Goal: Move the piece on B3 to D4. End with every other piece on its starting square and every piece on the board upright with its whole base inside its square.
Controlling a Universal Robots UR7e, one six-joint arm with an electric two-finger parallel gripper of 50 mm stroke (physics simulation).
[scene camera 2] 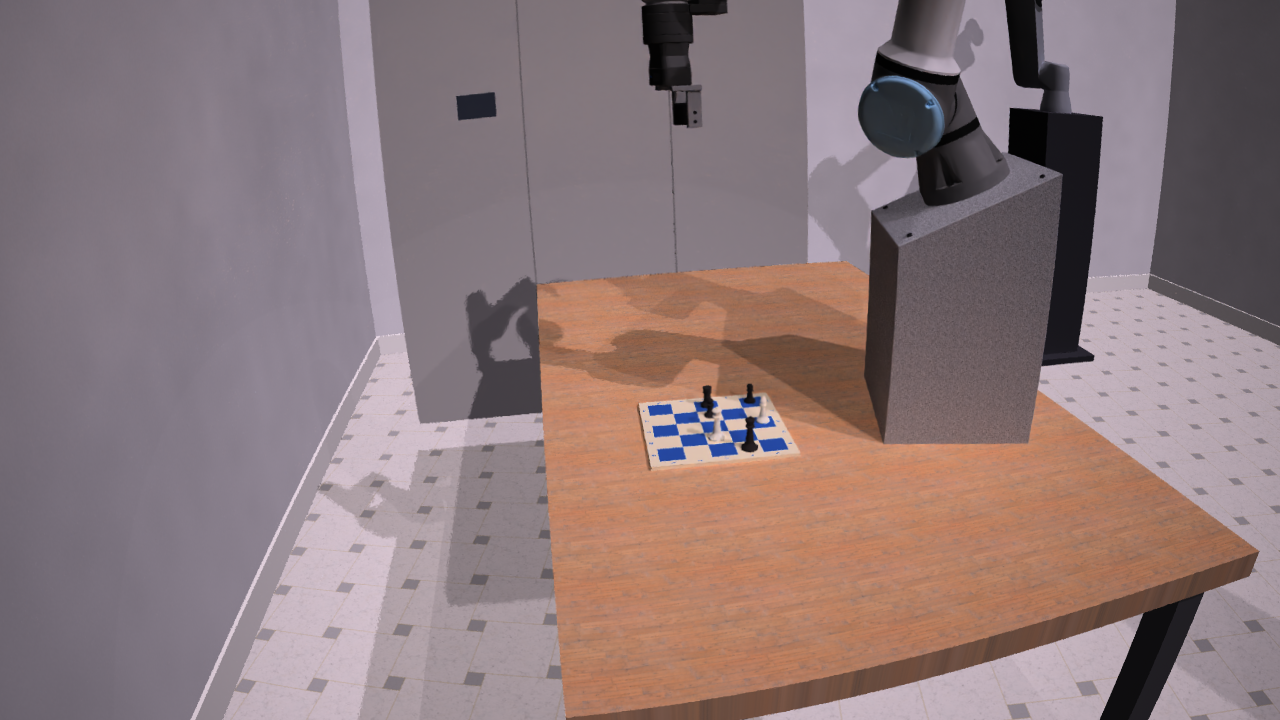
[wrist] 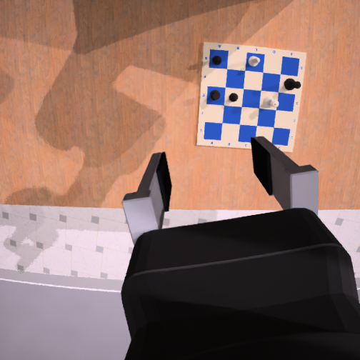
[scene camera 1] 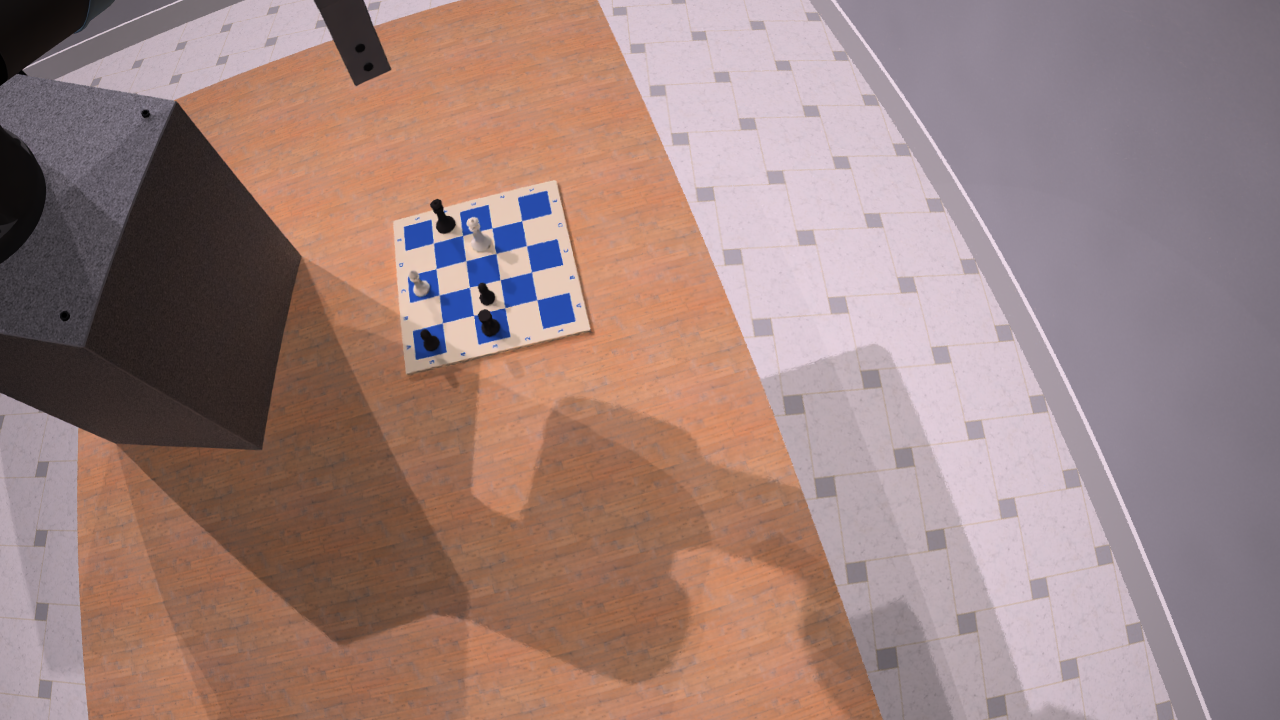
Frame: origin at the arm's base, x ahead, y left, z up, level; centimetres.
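Seen in the pictures: gripper, fingertip midpoint: (scene camera 2: 687, 126) (scene camera 1: 362, 47); arm's base at its link origin: (scene camera 2: 966, 185).
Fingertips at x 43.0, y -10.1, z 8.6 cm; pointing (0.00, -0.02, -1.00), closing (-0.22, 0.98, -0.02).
Offsets run from my fingertips to a thing's top centre. "spot": to the spot under its first point. Level surfaces: height alone.
The piece on B3 is a small black pawn-like piece @[dx -1.1, dy +7.6, dz -42.0 cm] (scene camera 1: 486, 293) (scene camera 2: 709, 412) (wrist: 233, 97), upright on its beige square beside the black piece on A3 @[dx -1.3, dy +3.7, dz -41.9 cm] (scene camera 1: 488, 323) (scene camera 2: 707, 394) (wrist: 215, 95). The blue square D4 @[spot: dx -5.0, dy +15.2, dz -45.2 cm] (scene camera 1: 449, 253) (wrist: 271, 81) is empty, between the black piece on E4 @[dx -5.0, dy +19.5, dz -39.9 cm] (scene camera 1: 444, 222) (scene camera 2: 750, 437) (wrist: 291, 84) and the white piece on D3 @[dx -0.8, dy +15.4, dz -39.9 cm] (scene camera 1: 479, 237) (scene camera 2: 716, 427) (wrist: 270, 102). My gripper (scene camera 2: 688, 123) (wrist: 210, 161) is open and empty, high above the table, off the board's row-1 side in the wrist view. In scene camera 1, part of a finger shows at the top.
The board @[dx -1.1, dy +11.5, dz -45.2 cm] (scene camera 1: 555, 311) (scene camera 2: 665, 430) (wrist: 213, 131) lies on the wooden table @[dz -45.8 cm] (scene camera 1: 537, 107) (scene camera 2: 805, 555) (wrist: 100, 30). A white piece @[dx -9.0, dy +11.1, dz -40.8 cm] (scene camera 1: 418, 284) (scene camera 2: 762, 411) (wrist: 254, 61) stands on C5, a black piece @[dx -8.6, dy +3.6, dz -42.0 cm] (scene camera 1: 429, 340) (scene camera 2: 750, 394) (wrist: 216, 60) on A5. The arm's grey pedestal (scene camera 1: 196, 295) (scene camera 2: 962, 331) stands beside the board.
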